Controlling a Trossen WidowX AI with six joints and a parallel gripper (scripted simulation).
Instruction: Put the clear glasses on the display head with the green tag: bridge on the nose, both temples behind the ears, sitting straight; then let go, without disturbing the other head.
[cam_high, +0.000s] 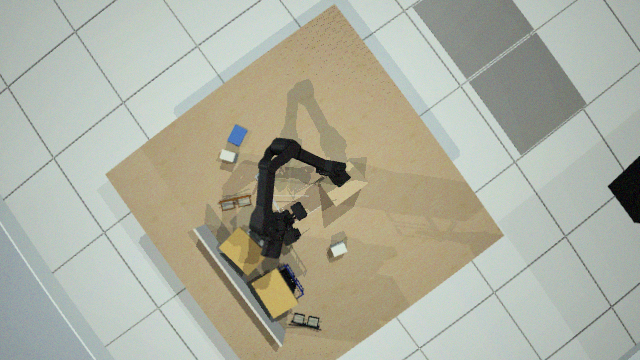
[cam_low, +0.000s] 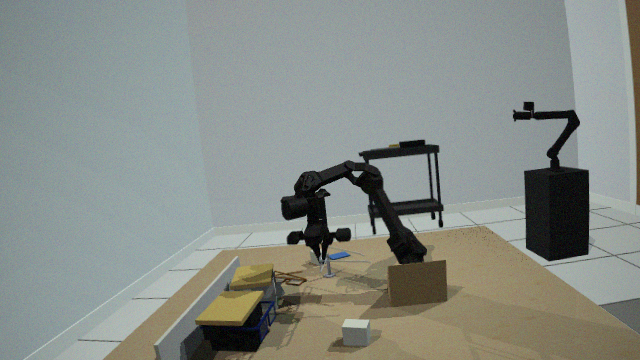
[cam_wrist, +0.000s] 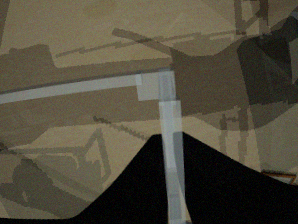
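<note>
My gripper tip is 10 mm past the grey post, 210 mm to the left of it and 100 mm above it. Also, from my gripper tip: grey board (340 mm ahead, 90 mm to the left, 70 mm below); blue tag (50 mm behind, 410 mm to the right, 120 mm below); display head (190 mm ahead, 10 mm to the right, 70 mm below).
</note>
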